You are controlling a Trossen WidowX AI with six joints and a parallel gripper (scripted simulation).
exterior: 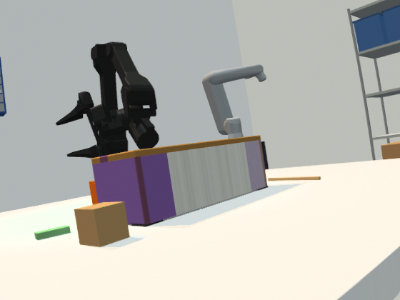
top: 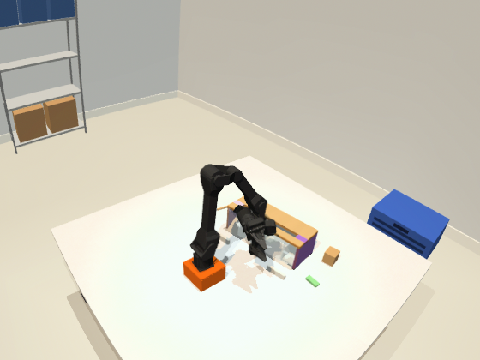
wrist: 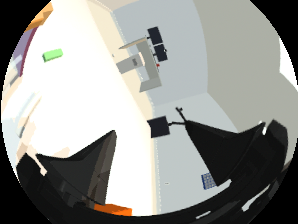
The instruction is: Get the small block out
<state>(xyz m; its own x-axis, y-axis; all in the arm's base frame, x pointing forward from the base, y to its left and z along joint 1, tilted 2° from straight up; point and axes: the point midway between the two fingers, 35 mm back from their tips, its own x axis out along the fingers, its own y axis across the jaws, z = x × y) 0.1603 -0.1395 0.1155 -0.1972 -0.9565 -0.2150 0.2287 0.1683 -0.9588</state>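
Right now the long box is 210 mm to the left of my gripper tip, 170 mm ahead of it and 130 mm below it. From my gripper tip the other things lie so: blue block 240 mm to the left, 180 mm ahead, 100 mm below; then thin wooden stick 520 mm to the left, 220 mm ahead, 190 mm below; then tan cube 350 mm ahead, 160 mm below, 30 mm to the right.
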